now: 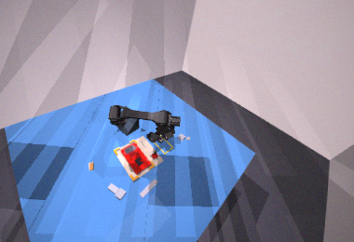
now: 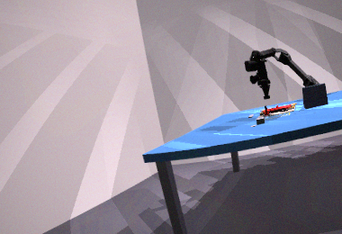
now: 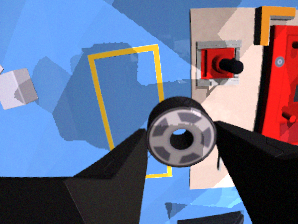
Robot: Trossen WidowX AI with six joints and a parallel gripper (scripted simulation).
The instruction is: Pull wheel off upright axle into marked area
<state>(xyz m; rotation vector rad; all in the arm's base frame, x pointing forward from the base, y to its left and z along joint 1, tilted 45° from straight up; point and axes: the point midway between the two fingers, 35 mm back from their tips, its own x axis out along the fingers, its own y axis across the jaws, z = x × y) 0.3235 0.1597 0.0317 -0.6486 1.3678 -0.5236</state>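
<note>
My gripper tip is 30 mm short of the dark upright axle, 60 mm to the left of it and 80 mm above it. Round my gripper tip: wheel: right at my gripper tip.
</note>
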